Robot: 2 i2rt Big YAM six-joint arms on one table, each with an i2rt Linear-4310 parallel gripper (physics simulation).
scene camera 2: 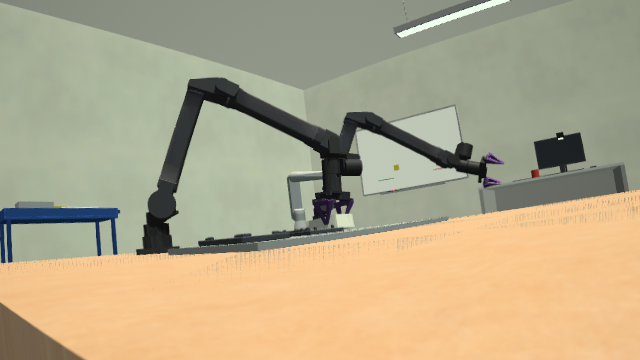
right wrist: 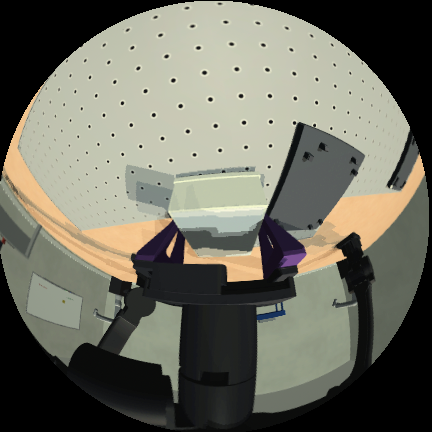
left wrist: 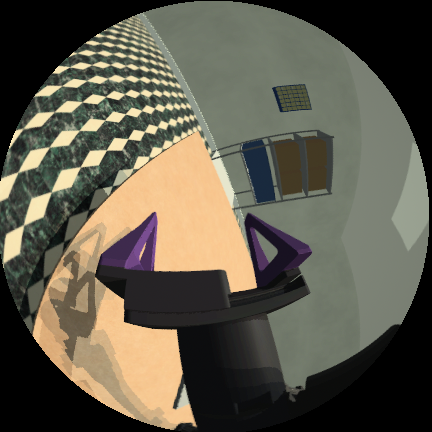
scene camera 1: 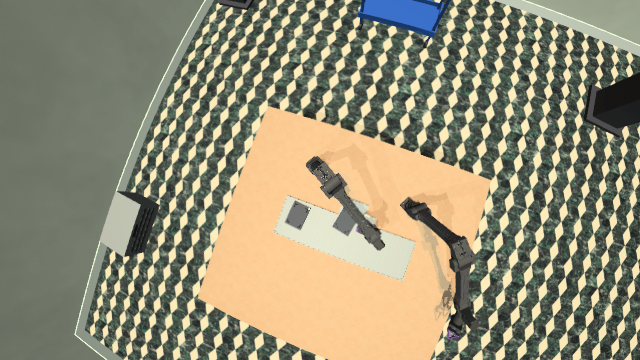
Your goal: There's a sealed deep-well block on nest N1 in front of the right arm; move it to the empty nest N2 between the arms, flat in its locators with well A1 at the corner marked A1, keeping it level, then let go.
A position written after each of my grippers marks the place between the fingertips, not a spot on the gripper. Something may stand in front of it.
My left gripper [left wrist: 202, 216] is open, with nothing in its grasp. My right gripper [scene camera 2: 335, 224] grips a deep-well block [right wrist: 219, 214].
My right gripper is seen too in the right wrist view [right wrist: 219, 211]. The left wrist view misses the deep-well block, which is hidden by my left gripper.
